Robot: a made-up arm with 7 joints.
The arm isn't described. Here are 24 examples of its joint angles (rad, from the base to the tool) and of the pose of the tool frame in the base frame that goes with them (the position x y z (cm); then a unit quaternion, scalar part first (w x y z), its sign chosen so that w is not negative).
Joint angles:
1: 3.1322 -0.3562 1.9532 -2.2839 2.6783 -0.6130 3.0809
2: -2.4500 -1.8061 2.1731 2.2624 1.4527 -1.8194 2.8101
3: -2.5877 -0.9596 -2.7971 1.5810 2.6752 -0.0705 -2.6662
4: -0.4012 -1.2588 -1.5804 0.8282 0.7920 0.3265 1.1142
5: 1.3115 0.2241 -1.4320 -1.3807 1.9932 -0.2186 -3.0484
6: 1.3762 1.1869 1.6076 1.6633 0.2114 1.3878 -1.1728
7: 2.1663 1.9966 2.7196 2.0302 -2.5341 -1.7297 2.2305
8: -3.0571 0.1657 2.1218 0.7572 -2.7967 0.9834 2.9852
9: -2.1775 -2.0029 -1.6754 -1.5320 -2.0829 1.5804 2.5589
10: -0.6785 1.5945 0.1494 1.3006 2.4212 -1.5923 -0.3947
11: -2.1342 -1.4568 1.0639 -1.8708 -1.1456 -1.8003 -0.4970
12: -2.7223 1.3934 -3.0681 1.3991 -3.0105 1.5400 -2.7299
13: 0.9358 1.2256 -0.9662 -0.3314 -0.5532 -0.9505 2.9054
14: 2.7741 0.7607 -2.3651 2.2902 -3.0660 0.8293 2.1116
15: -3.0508 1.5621 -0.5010 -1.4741 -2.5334 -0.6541 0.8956
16: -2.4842 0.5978 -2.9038 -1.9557 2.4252 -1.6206 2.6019
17: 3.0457 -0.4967 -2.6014 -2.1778 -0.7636 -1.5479 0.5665
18: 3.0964 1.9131 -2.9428 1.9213 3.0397 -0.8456 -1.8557
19: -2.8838 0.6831 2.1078 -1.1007 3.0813 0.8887 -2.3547
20: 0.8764 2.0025 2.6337 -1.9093 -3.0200 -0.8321 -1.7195
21: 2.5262 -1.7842 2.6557 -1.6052 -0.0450 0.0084 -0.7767
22: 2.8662 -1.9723 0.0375 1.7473 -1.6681 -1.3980 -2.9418
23: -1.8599 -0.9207 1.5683 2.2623 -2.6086 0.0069 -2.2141
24: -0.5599 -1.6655 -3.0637 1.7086 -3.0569 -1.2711 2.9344
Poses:
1: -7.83 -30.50 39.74 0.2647 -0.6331 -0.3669 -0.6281
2: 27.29 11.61 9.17 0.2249 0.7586 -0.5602 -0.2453
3: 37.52 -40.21 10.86 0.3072 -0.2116 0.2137 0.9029
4: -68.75 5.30 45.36 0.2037 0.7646 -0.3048 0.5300
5: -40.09 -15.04 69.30 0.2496 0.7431 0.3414 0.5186
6: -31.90 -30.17 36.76 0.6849 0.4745 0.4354 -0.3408
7: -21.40 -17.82 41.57 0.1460 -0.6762 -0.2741 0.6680
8: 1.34 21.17 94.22 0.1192 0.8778 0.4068 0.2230
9: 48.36 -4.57 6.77 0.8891 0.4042 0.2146 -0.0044
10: 33.30 23.58 -14.01 0.7796 -0.0970 0.6011 -0.1465
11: -5.10 -35.03 3.71 0.0642 -0.2418 -0.3454 0.9045
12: -40.87 16.34 65.48 0.0268 0.6271 -0.3604 0.6900
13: 25.21 -64.76 54.05 0.3929 -0.0177 0.7841 0.4801
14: 15.24 -19.39 50.05 0.3975 -0.7858 -0.4234 0.2129
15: -42.49 27.89 57.60 0.1174 0.6507 -0.5664 0.4919
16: -26.84 36.89 28.53 0.4504 0.8159 -0.3305 0.1489
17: -17.65 7.50 46.33 0.0499 -0.1570 -0.4618 -0.8716
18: -28.79 -8.08 50.24 0.2112 0.8033 -0.4323 -0.3509
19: -53.21 -20.13 50.50 0.4989 -0.3700 -0.2669 -0.7369
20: 23.19 3.70 -20.38 0.9438 0.0688 -0.2613 0.1904
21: 46.93 8.36 52.07 0.2467 -0.7464 -0.6146 0.0658
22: 37.36 21.68 44.28 0.5260 0.4274 0.6284 -0.3818
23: 35.23 1.62 28.12 0.4996 0.5434 0.1236 -0.6632
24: -20.27 -8.44 -15.69 0.7147 0.3037 -0.6142 0.1405
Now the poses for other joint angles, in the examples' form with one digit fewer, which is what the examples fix.
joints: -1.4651 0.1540 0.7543 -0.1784 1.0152 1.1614 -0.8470
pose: 4.1 4.1 99.3 0.268 -0.836 -0.237 0.417
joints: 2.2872 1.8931 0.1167 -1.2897 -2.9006 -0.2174 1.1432
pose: -38.4 -47.7 45.5 0.370 -0.883 0.252 -0.142
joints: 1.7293 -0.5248 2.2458 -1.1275 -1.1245 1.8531 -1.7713
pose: 19.6 5.1 81.4 0.442 -0.540 0.649 -0.303
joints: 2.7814 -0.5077 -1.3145 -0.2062 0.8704 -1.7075 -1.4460
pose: 34.1 24.8 81.0 0.864 0.387 -0.141 -0.289
